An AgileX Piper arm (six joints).
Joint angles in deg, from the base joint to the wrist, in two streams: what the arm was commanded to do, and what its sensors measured. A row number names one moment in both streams.
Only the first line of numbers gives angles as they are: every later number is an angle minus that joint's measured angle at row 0.
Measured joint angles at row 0:
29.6 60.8 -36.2 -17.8 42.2 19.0
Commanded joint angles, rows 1 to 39:
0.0 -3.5 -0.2 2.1 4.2 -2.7
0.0 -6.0 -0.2 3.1 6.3 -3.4
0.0 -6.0 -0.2 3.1 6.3 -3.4
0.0 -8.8 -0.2 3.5 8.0 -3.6
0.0 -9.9 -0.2 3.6 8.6 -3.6
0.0 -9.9 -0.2 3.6 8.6 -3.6
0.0 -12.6 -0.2 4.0 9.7 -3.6
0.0 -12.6 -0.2 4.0 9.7 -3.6
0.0 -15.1 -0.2 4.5 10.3 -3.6
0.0 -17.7 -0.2 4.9 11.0 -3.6
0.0 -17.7 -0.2 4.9 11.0 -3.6
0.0 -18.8 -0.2 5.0 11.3 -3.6
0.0 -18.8 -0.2 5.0 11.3 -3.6
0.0 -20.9 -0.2 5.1 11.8 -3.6
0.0 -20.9 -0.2 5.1 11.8 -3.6
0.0 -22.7 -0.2 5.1 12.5 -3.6
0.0 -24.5 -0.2 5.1 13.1 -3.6
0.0 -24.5 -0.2 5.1 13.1 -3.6
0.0 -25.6 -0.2 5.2 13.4 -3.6
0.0 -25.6 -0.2 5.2 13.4 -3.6
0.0 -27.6 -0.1 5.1 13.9 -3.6
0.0 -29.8 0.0 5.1 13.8 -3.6
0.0 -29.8 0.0 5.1 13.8 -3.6
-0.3 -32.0 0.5 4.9 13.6 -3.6
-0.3 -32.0 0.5 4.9 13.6 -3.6
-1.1 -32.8 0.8 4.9 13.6 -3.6
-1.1 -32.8 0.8 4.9 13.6 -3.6
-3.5 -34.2 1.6 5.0 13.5 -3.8
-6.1 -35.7 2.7 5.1 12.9 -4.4
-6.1 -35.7 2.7 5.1 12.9 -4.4
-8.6 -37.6 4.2 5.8 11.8 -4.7
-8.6 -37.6 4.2 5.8 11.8 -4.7
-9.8 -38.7 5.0 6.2 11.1 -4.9
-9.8 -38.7 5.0 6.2 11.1 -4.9
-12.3 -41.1 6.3 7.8 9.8 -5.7
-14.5 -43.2 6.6 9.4 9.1 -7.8
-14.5 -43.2 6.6 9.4 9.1 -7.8
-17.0 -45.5 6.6 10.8 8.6 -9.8
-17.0 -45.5 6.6 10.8 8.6 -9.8
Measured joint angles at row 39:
-14.1 -42.7 6.3 8.7 10.3 -6.5
